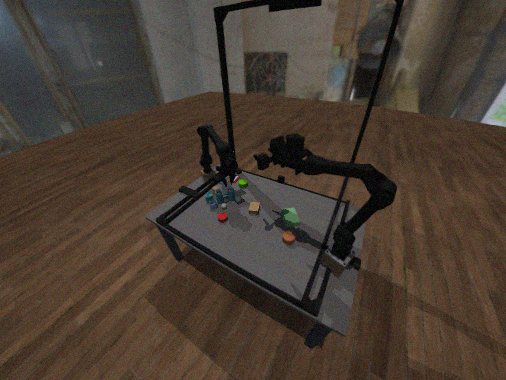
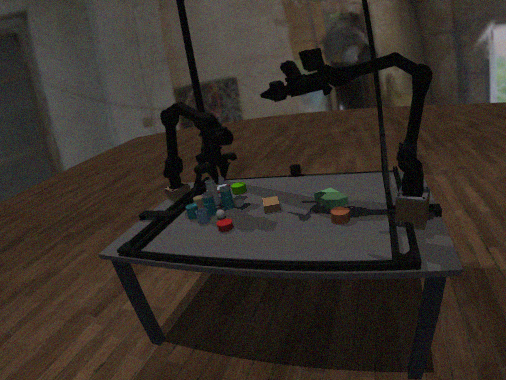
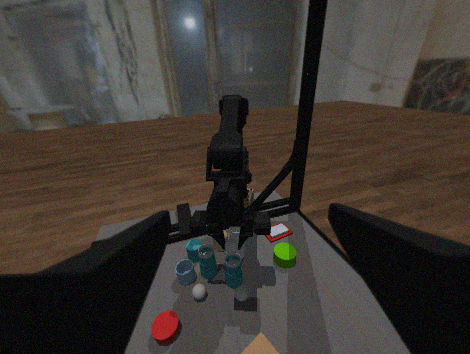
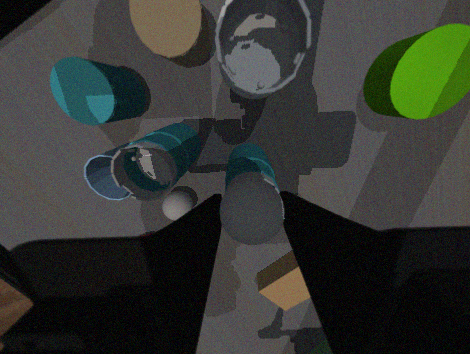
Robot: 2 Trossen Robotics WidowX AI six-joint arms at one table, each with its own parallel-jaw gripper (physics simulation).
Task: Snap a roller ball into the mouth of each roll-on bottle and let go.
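Frame: origin at the left arm's base, x left, y back, z up, level; millimetres.
Where they show: left gripper, fingertip midpoint: [image 1: 261,152] [image 2: 268,94] [image 3: 249,214]; right gripper, fingertip midpoint: [image 1: 228,185] [image 2: 220,182] [image 3: 231,248] [image 4: 250,199]; left arm's base, link origin: [image 1: 340,252] [image 2: 413,192]; right arm's base, link origin: [image 1: 207,170] [image 2: 176,186].
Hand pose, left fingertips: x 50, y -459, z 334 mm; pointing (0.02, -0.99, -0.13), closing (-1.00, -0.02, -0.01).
Things, the pixels of their top centre, and the offset from my left fingertips. "*": a spot on its surface instead.
- grey roller ball, top centre: [image 4: 253,233] [image 3: 231,240] dx +29, dy -280, dz -300 mm
- white ball, top centre: [image 4: 173,214] [image 3: 198,286] [image 2: 219,209] [image 1: 223,203] dx +117, dy -229, dz -400 mm
- clear jar, surface spot: [image 4: 263,49] * dx +13, dy -361, dz -359 mm
- teal cap, top centre: [image 4: 82,93] [image 3: 193,244] [image 2: 191,205] dx +149, dy -356, dz -385 mm
- blue cup, top centre: [image 4: 109,178] [image 3: 184,266] [image 2: 201,210] dx +162, dy -282, dz -391 mm
- green cylinder, top centre: [image 4: 435,75] [image 3: 284,250] [image 2: 238,184] [image 1: 242,181] dx -124, dy -333, dz -401 mm
- red disc, top centre: [image 3: 164,324] [image 2: 224,222] [image 1: 222,216] dx +179, dy -152, dz -410 mm
- tan block, top centre: [image 4: 293,289] [image 2: 270,200] [image 1: 254,206] dx -17, dy -83, dz -406 mm
- green block, top centre: [image 2: 330,194] [image 1: 290,215] dx -123, dy +122, dz -406 mm
- orange cylinder, top centre: [image 2: 340,210] [image 1: 289,235] dx +3, dy +215, dz -401 mm
Two teal roll-on bottles stand close together at the table's far left. My right gripper [image 1: 227,179] [image 2: 211,182] [image 3: 231,248] [image 4: 250,199] is shut on a grey roller ball [image 4: 251,214] right over the mouth of one bottle [image 1: 231,194] [image 2: 226,197] [image 3: 233,271] [image 4: 247,156]. I cannot tell whether they touch. The other bottle [image 1: 219,197] [image 2: 209,203] [image 3: 207,263] [image 4: 163,154] has an open mouth. A white ball [image 1: 223,206] [image 2: 220,213] [image 3: 198,291] [image 4: 179,207] lies loose beside it. Another ball [image 3: 241,293] lies in shadow. My left gripper [image 1: 259,160] [image 2: 268,93] is open, high over mid-table.
Around the bottles stand a clear jar [image 4: 263,49], a teal cap [image 3: 193,246] [image 4: 86,91], a blue cup [image 3: 185,271], a green cylinder [image 1: 243,183] [image 3: 284,254] and a red disc [image 1: 223,217] [image 3: 165,326]. A tan block [image 1: 254,207], green block [image 1: 291,217] and orange cylinder [image 1: 288,237] lie mid-table.
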